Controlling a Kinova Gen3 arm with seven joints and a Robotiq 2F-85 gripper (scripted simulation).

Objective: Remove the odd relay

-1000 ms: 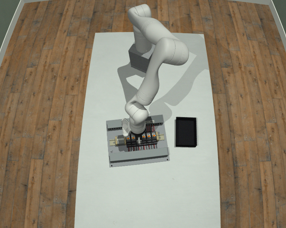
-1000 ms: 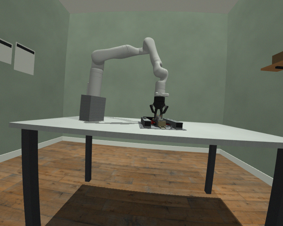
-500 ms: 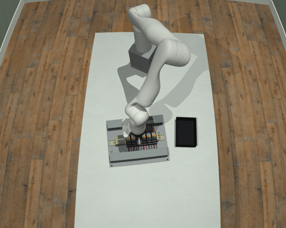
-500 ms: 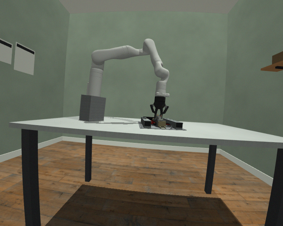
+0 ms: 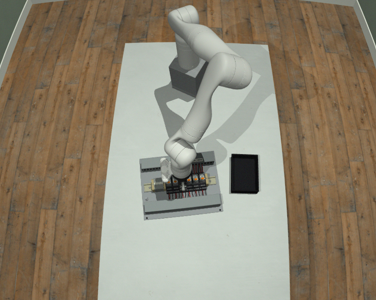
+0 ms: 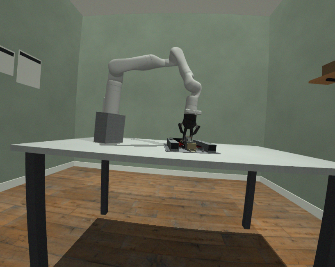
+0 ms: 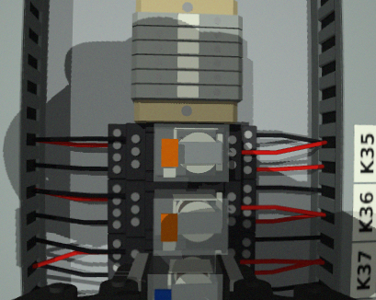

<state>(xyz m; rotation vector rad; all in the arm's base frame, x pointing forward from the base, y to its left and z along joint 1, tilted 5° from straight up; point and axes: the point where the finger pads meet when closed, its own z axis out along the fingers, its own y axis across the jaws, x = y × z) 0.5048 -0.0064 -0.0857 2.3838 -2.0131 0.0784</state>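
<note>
Now: the blue-button relay 1 cm below my hand. From my hand the other things lie so: black parts tray 5 cm behind, 26 cm to the left, 4 cm below; grey relay panel 1 cm to the right, 4 cm below.
</note>
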